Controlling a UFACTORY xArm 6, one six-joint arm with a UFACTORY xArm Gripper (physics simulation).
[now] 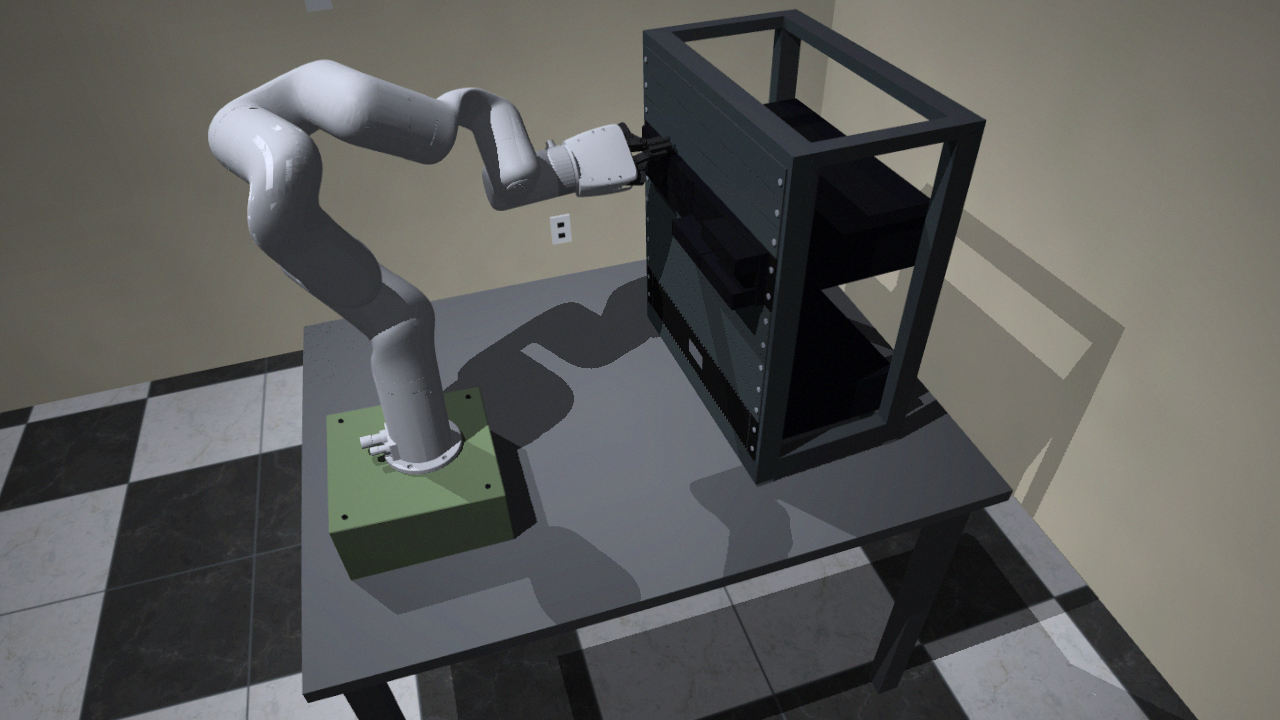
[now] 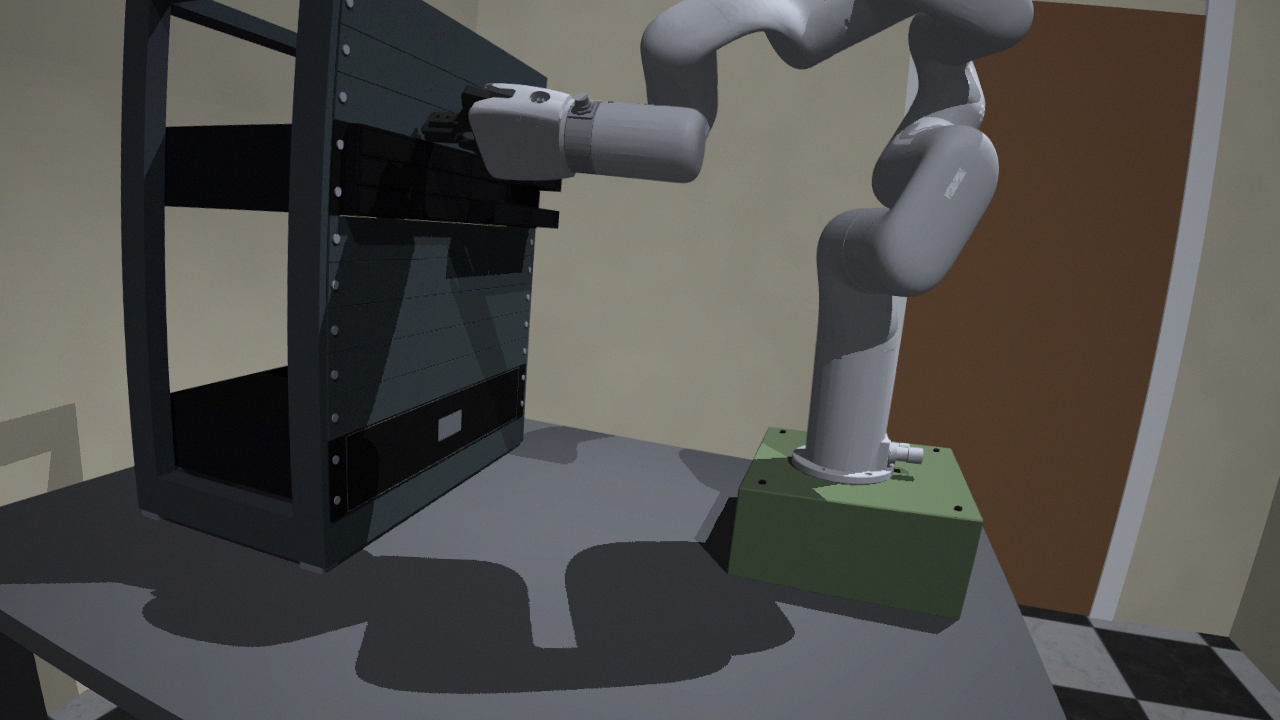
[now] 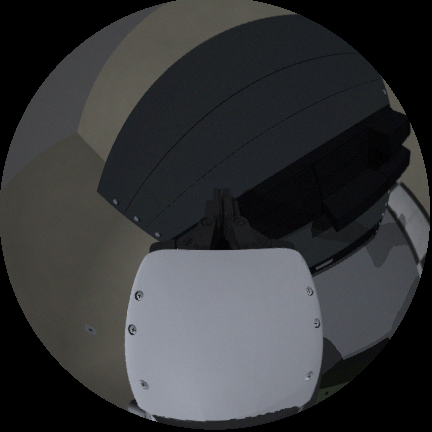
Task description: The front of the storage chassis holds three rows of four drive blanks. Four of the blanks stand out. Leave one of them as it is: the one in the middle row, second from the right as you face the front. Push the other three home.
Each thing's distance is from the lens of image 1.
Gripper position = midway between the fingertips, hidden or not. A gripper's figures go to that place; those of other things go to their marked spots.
my gripper (image 1: 669, 144): 134 cm
rack (image 1: 756, 208): 111 cm
